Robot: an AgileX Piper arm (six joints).
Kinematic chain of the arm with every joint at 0, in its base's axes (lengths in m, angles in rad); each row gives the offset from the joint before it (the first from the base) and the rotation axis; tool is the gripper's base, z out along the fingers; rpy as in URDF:
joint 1: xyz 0 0 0.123 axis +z
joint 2: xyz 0 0 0 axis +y
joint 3: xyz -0.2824 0 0.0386 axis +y
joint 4: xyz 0.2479 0 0.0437 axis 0.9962 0 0.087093
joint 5: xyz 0 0 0 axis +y
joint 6: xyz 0.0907 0 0.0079 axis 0.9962 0 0.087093
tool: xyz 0 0 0 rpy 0 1.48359 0
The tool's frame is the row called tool.
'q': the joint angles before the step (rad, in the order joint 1, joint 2, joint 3, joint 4, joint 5, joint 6). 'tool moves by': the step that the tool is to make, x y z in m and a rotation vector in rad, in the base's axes. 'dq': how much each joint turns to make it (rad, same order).
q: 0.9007, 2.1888, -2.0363, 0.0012, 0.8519, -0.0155
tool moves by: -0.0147, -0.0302, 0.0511, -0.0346, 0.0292, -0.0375
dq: -0.0128, -0.1221, -0.0029, -0.0162, 0.1704, 0.0292
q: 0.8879, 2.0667, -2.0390, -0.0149, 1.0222, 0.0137
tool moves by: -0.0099, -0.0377, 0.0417, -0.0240, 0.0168, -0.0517
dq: -0.0347, -0.1165, 0.0145, -0.0118, 0.1315, 0.0157
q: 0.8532, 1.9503, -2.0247, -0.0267, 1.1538, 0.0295
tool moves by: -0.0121, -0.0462, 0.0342, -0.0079, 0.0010, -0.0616
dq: -0.0522, -0.1421, 0.0713, -0.0087, 0.0775, 0.0064
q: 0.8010, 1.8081, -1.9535, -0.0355, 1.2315, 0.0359
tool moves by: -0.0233, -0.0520, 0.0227, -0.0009, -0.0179, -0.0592
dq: -0.0536, -0.1871, 0.1562, -0.0146, 0.0188, 0.0014
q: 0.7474, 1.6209, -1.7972, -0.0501, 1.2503, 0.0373
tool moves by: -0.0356, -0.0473, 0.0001, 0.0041, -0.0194, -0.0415
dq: -0.0332, -0.2156, 0.2393, -0.0145, -0.0404, 0.0084
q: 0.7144, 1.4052, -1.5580, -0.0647, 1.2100, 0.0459
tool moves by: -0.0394, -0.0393, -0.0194, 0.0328, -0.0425, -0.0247
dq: -0.0137, -0.2251, 0.2799, -0.0128, -0.1075, 0.0195
